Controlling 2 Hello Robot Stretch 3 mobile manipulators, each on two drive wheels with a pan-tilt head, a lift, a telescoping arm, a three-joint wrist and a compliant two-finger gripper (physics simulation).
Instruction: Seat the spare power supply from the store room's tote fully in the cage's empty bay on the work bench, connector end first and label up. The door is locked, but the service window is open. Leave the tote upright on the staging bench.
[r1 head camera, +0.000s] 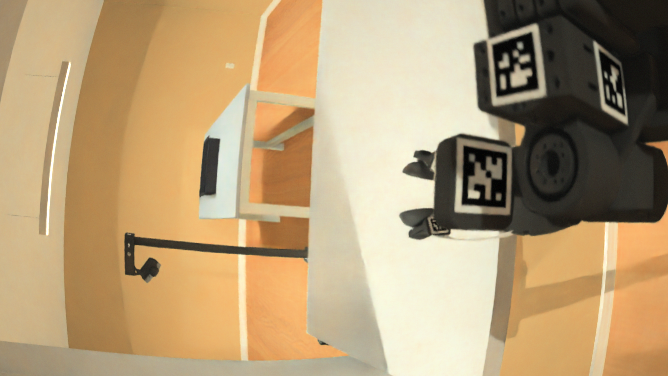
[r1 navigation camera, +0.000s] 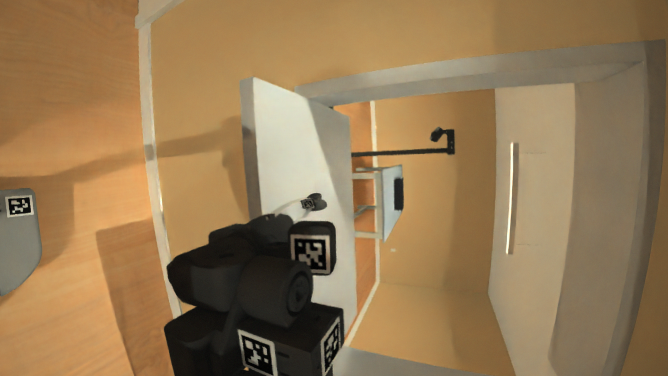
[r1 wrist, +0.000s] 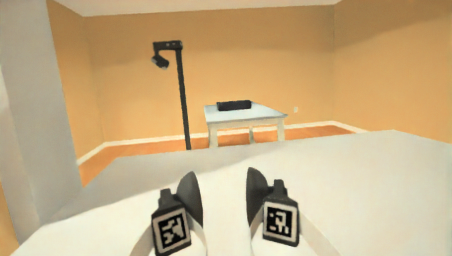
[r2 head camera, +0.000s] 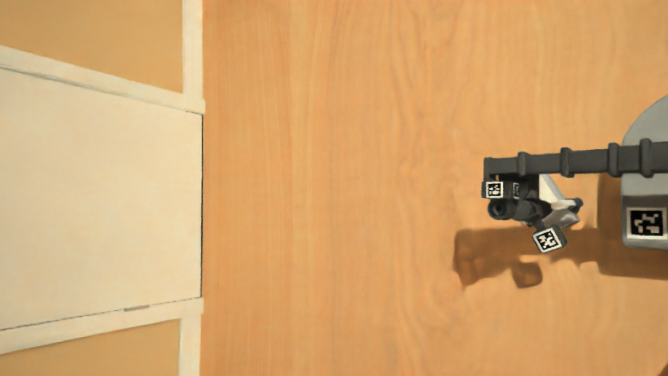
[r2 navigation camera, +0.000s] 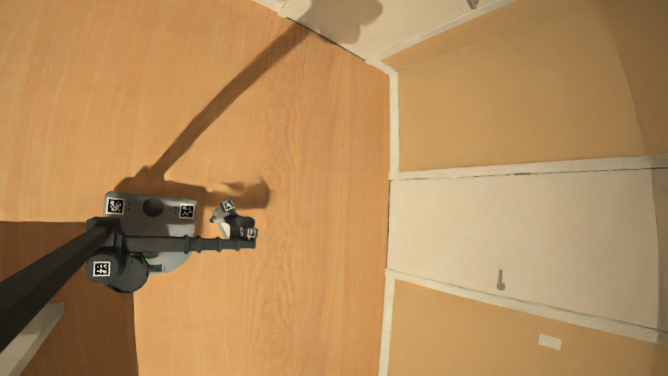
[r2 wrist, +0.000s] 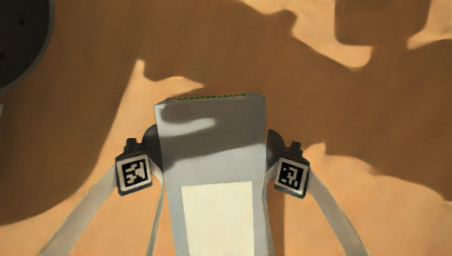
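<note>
r1's gripper (r1 head camera: 411, 194) (r1 wrist: 222, 187) is open, its fingers apart over the white sill board (r1 head camera: 430, 300) (r1 navigation camera: 285, 135) (r1 wrist: 340, 170) of the open window. r2's gripper (r2 wrist: 213, 145) is low over the wood floor, shut on the power supply (r2 wrist: 215, 167), with one fingertip against each long side. The supply's pale label faces up and its contact end points away from the wrist. Whether it touches the floor I cannot tell. A long black box (r1 head camera: 209, 166) (r1 navigation camera: 398, 194) (r1 wrist: 234, 105) stands on a bench (r1 head camera: 227, 175) (r1 wrist: 240, 116); whether it is tote or cage I cannot tell.
r2's mast (r1 head camera: 220, 247) (r1 navigation camera: 400, 152) (r1 wrist: 183, 95) stands beyond the window, left of the bench in the r1 wrist view. A closed white door (r2 head camera: 100, 190) (r2 navigation camera: 465, 220) is in the wall facing r2's arm. r2's base (r2 navigation camera: 170, 220) is close behind its gripper.
</note>
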